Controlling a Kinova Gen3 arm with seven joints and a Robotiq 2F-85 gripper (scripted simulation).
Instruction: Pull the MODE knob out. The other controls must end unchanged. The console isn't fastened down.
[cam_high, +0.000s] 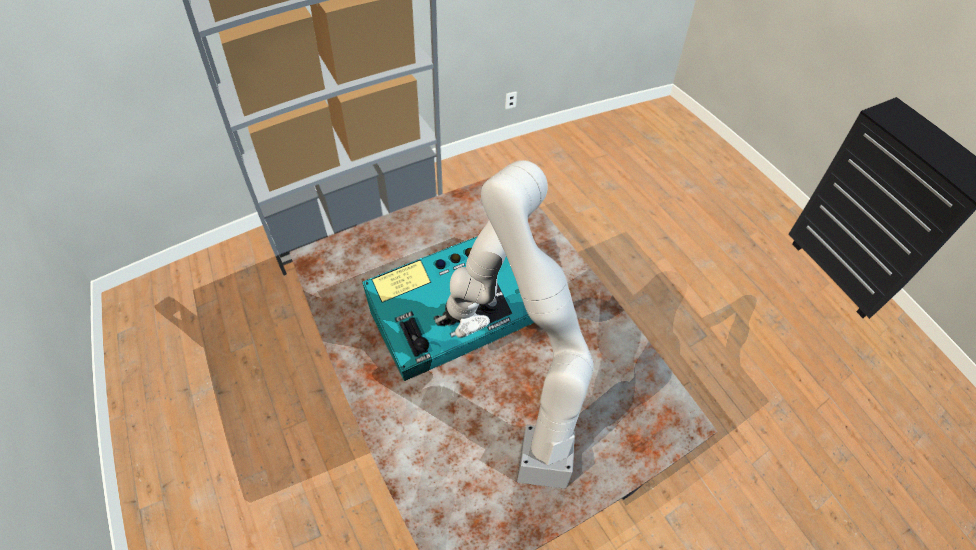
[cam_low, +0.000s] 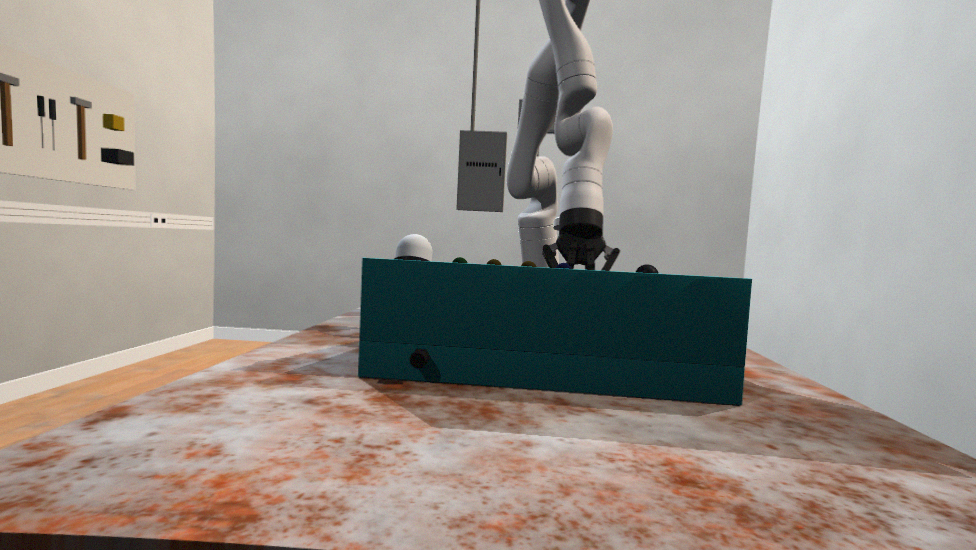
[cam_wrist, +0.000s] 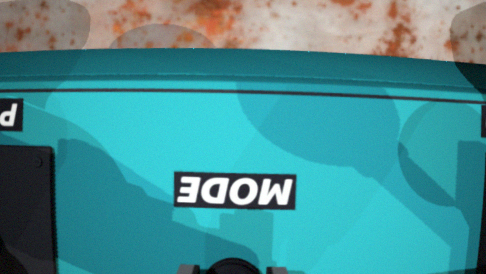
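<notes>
Now: the mode knob 10 mm below my hand. Also, from my hand: program dial (110 mm to the right, 10 mm below, 10 mm ahead); then hold lever (120 mm to the left, 20 mm behind); then check switch (240 mm to the right, 10 mm below, 10 mm ahead).
</notes>
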